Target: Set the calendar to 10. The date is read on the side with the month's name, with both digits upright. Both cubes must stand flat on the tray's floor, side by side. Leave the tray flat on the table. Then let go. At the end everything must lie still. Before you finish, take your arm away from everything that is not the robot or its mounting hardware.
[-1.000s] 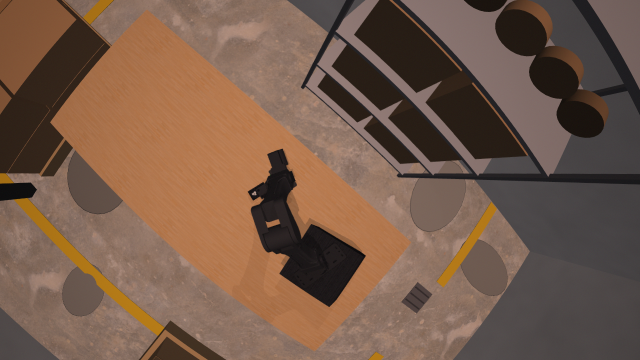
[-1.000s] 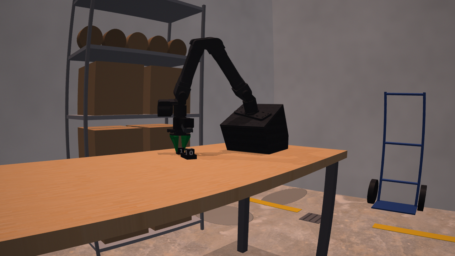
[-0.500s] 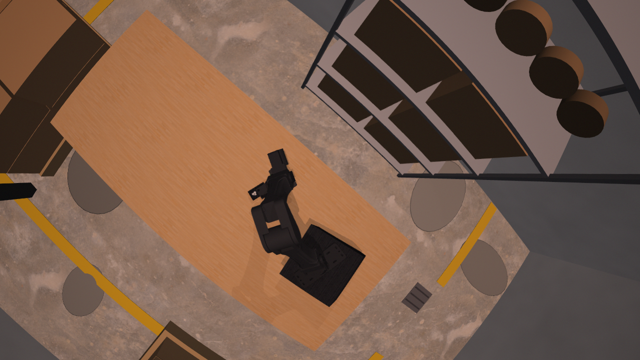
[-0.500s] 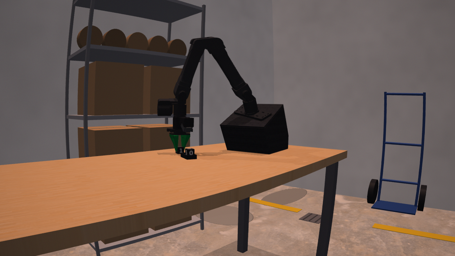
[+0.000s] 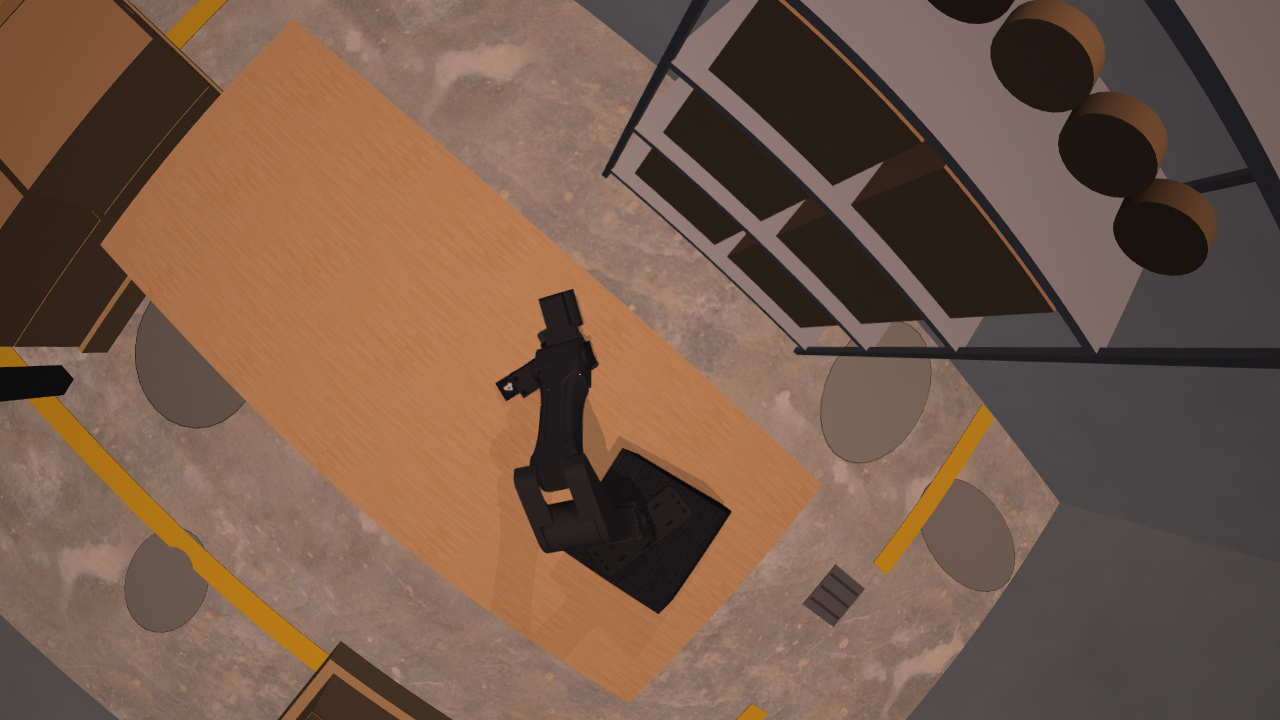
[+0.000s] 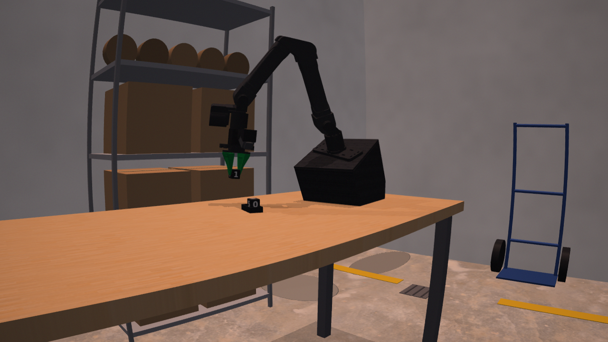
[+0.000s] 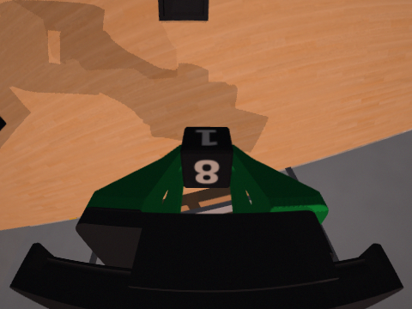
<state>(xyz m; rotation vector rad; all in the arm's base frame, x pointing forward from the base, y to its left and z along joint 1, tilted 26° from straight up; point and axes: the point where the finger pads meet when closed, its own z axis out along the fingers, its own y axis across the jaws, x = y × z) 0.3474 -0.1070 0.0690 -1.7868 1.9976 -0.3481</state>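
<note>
My gripper is now 1 cm past the black tray, 12 cm to the right of it and 10 cm above it.
</note>
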